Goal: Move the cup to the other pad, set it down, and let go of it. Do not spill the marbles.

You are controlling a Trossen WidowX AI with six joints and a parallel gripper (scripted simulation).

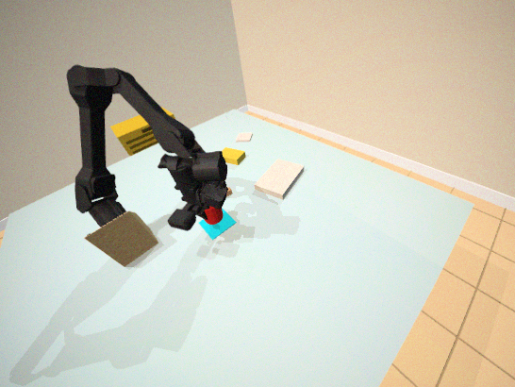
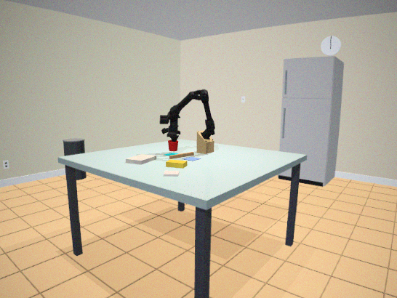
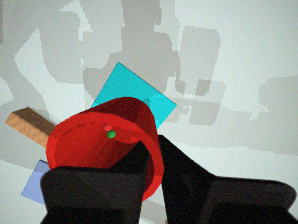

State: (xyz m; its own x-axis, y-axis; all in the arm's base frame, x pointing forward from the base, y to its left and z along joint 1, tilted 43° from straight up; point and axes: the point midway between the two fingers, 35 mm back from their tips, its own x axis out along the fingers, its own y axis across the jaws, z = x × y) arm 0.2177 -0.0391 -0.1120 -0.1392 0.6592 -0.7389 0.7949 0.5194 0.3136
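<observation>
My gripper tip is now 40 mm to the right of the green marble, 30 mm short of it and 20 mm above it. The rest, counted from my gripper tip: wooden bar 120 mm to the left, 60 mm below, 30 mm ahead; cyan pad 70 mm below, 20 mm to the left, 20 mm ahead; red cup 20 mm to the left, 20 mm ahead.
</observation>
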